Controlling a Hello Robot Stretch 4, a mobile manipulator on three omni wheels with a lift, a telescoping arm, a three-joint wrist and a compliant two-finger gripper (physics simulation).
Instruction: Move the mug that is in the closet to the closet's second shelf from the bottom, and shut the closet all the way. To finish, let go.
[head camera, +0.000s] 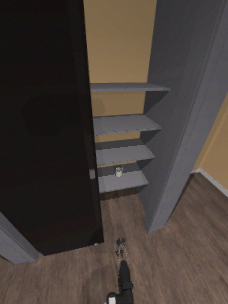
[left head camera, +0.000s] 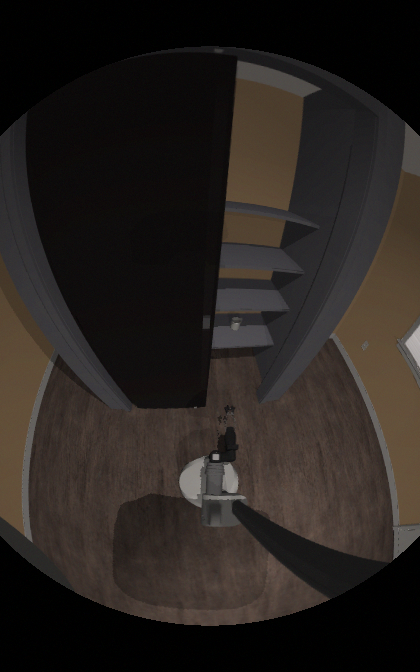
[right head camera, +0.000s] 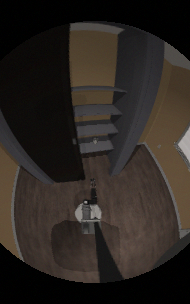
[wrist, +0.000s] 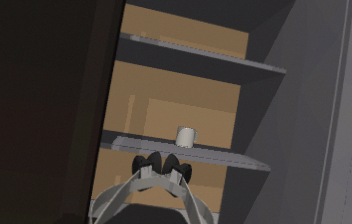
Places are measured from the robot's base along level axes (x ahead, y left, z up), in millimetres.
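Pixels of known places: gripper, fingertip midpoint: (head camera: 120, 238) (left head camera: 229, 404) (right head camera: 92, 177) (wrist: 162, 165).
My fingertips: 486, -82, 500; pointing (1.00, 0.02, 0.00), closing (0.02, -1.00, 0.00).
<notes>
Behind a point stands the place of what it marks, as x, y, z.
A small white mug (head camera: 118, 172) @(1183, -144, 498) (left head camera: 235, 324) @(1175, -149, 497) (right head camera: 95, 141) @(1176, -161, 482) (wrist: 185, 137) @(1174, -149, 475) stands upright on the closet's bottom shelf (head camera: 131, 181) @(1093, -288, 430) (left head camera: 252, 338) @(1093, -301, 430) (wrist: 225, 159) @(1042, -302, 430). The second shelf from the bottom (head camera: 125, 154) @(1106, -197, 811) (left head camera: 250, 300) @(1097, -201, 811) (wrist: 210, 55) @(1007, -178, 797) is above it and bare where it shows. The dark closet door (head camera: 45, 125) @(625, 257, 1323) (left head camera: 125, 225) @(613, 340, 1414) (right head camera: 35, 100) @(618, 301, 1437) (wrist: 45, 100) @(638, 161, 546) covers the left of the closet; the right part is open. My gripper (head camera: 121, 242) (left head camera: 229, 410) @(486, -82, 499) (right head camera: 93, 181) (wrist: 162, 165) @(486, -82, 499) is shut and empty, outside the closet; in the wrist view its fingertips show below the mug, apart from it.
A small pale handle (head camera: 92, 174) @(663, 87, 986) (left head camera: 206, 321) @(663, 84, 991) sits near the door's right edge. The closet's grey right frame (head camera: 185, 125) @(708, -441, 1273) (left head camera: 327, 325) @(731, -570, 976) borders the opening. Two more shelves (head camera: 125, 124) @(1130, -183, 1116) (head camera: 125, 87) @(1042, -152, 1420) are higher up. My white round base (left head camera: 190, 482) @(-10, 123, 187) stands on the wood floor before the closet.
</notes>
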